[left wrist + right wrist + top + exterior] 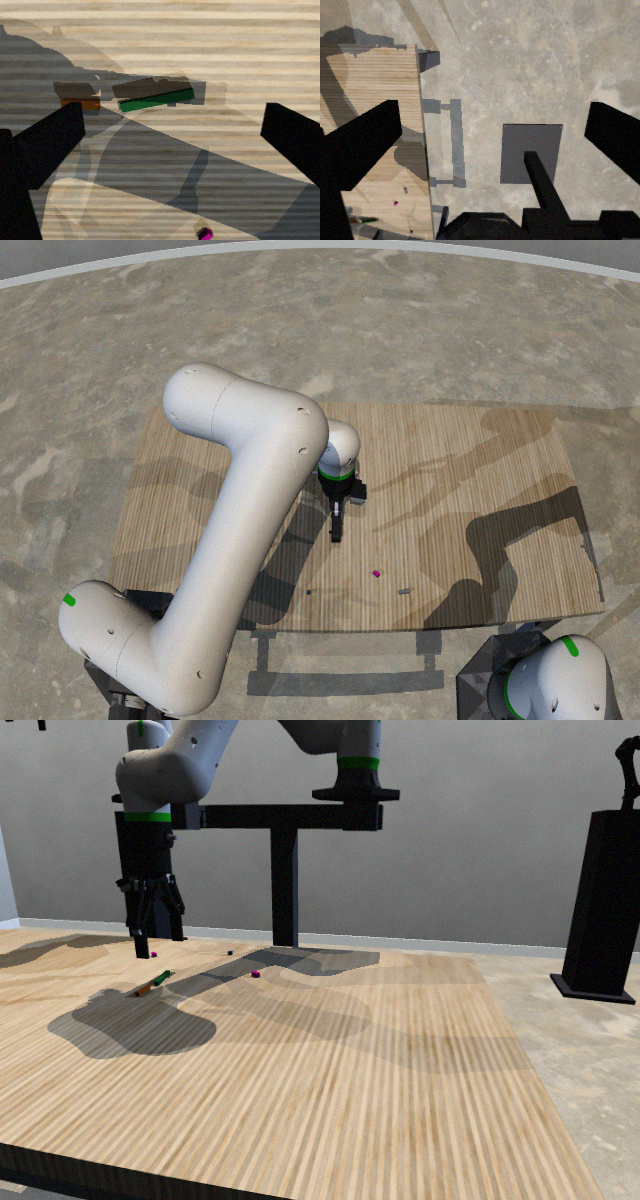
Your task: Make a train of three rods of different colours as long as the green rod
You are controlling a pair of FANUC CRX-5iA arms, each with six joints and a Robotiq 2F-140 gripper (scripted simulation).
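The green rod is 10 mm ahead of my left hand and 80 mm below it. From my left hand the other things lie so: grey rod 190 mm behind, 230 mm to the right, 80 mm below; then blue rod 220 mm behind, 50 mm to the left, 80 mm below; then orange rod 100 mm ahead, 20 mm to the left, 80 mm below.
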